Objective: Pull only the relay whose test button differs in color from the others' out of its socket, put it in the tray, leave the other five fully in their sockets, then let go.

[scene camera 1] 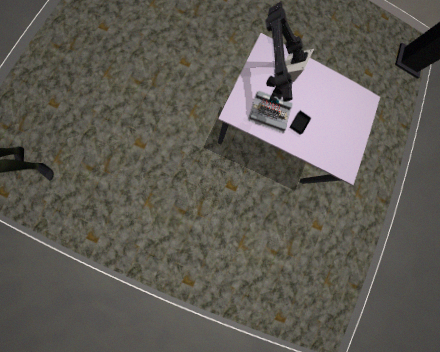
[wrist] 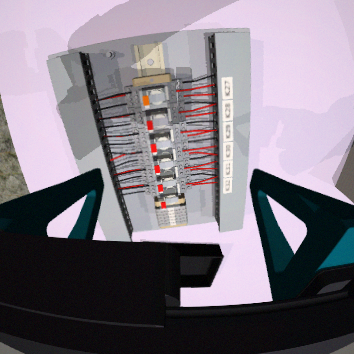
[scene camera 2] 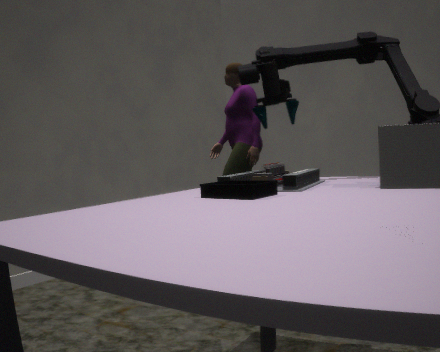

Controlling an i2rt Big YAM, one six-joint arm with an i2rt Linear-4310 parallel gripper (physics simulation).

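Places are measured from the arm's base along level axes (x right, y ahead, z up), in metres.
Where they show: gripper, fingertip midpoint: [scene camera 1: 273,96] [wrist: 176,176] [scene camera 2: 279,126]; arm's base at its link origin: [scene camera 1: 299,58] [scene camera 2: 429,148].
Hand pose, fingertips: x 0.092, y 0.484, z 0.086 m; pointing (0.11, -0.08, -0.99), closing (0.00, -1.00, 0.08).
Observation:
Each offset is from my fingertips to the top centre of the thing. "spot": to the spot under its first point. Level surfaces: height alone.
In the wrist view, six relays stand in a column on a grey panel [wrist: 234,210] [scene camera 2: 303,178] beside the labels K27 to K32. The farthest relay {dx +0.028, dy +0.016, dz -0.117 m} [wrist: 159,96] has an orange test button {dx +0.027, dy +0.024, dz -0.117 m} [wrist: 146,100]. The other five show red buttons, such as the second relay's button {dx +0.000, dy +0.021, dz -0.117 m} [wrist: 150,125]. All six look seated in the row. My gripper [wrist: 176,176] [scene camera 2: 279,124] is open and empty, well above the panel, with its fingers on either side of the row in the wrist view. The black tray {dx -0.318, dy -0.020, dz -0.151 m} [scene camera 1: 300,122] [scene camera 2: 238,190] [wrist: 202,249] stands beside the panel, partly hidden in the wrist view.
Grey wiring ducts {dx -0.068, dy +0.103, dz -0.143 m} [wrist: 107,200] flank the relays, with red and black wires {spot: dx +0.009, dy -0.045, dz -0.164 m} [wrist: 200,107] running between. The arm's base block [scene camera 2: 410,157] stands at the table's far side. A person in purple [scene camera 2: 243,115] is behind the table {dz -0.186 m} [scene camera 2: 150,240]. A dark column [scene camera 1: 422,50] stands beyond it.

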